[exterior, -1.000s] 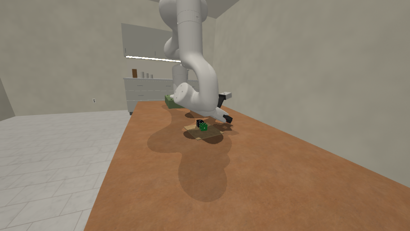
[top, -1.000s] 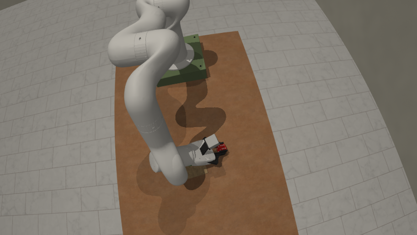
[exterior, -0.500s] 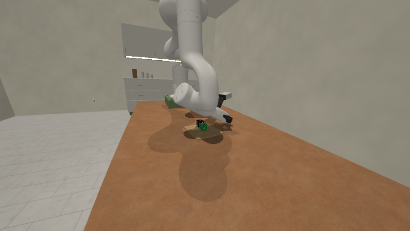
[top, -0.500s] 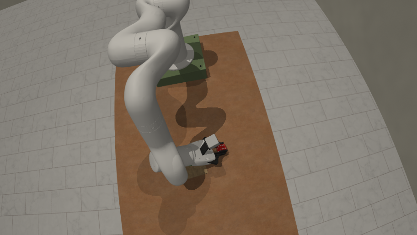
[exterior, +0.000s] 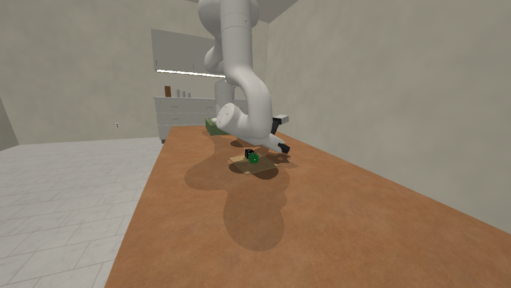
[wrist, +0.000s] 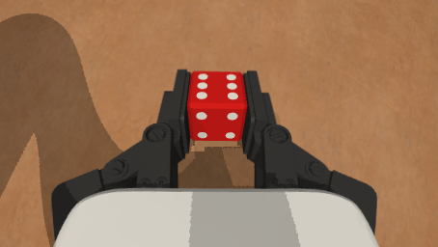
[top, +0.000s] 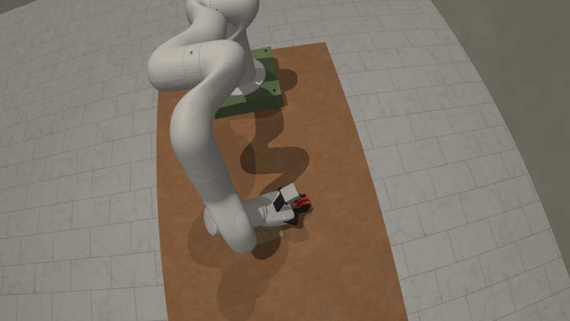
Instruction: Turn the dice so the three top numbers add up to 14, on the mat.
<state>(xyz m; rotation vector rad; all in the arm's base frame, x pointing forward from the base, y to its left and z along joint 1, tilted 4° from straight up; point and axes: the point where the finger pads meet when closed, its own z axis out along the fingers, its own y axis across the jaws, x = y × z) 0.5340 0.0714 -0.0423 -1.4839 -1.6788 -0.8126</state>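
My gripper is now 15 cm to the left of the green die, 2 cm above it and 1 cm short of it. Also, from my hand: black die: 14 cm to the right, 3 cm behind, 2 cm below; tan square mat: 15 cm to the right, 3 cm below, 1 cm ahead; red die: 1 cm to the left.
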